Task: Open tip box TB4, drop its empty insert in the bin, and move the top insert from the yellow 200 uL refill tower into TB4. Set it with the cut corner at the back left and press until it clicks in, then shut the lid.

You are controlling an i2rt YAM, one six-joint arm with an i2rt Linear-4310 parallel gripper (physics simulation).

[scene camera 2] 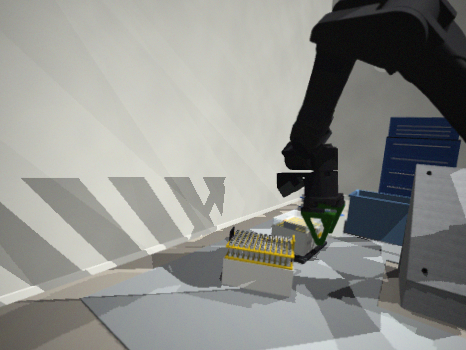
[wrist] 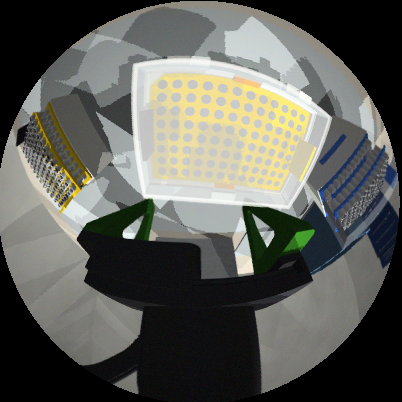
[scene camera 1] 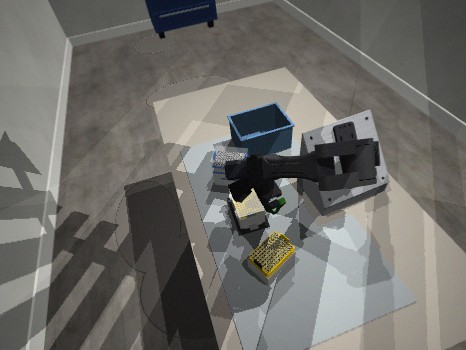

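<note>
The tip box [scene camera 1: 249,209] [scene camera 2: 290,228] [wrist: 225,135] stands on the mat with a pale yellow perforated insert inside and a clear lid over it; no tips show in its holes. Its label is not readable. My gripper [scene camera 1: 276,205] [scene camera 2: 319,244] [wrist: 197,202] is open and empty, with its green fingertips beside one long side of the tip box. The yellow refill tower [scene camera 1: 271,256] [scene camera 2: 260,248] [wrist: 59,157] stands apart from it, with tip-filled yellow inserts on a pale base. The blue bin [scene camera 1: 262,145] [scene camera 2: 377,217] [wrist: 319,235] is open at the top.
A blue refill tower [scene camera 1: 227,162] [wrist: 357,185] stands on the other side of the tip box, near the bin, partly hidden by the arm in scene camera 1. The grey robot base block [scene camera 1: 316,192] [scene camera 2: 435,225] stands beside the mat. A blue cabinet [scene camera 1: 182,22] [scene camera 2: 420,157] stands beyond the table.
</note>
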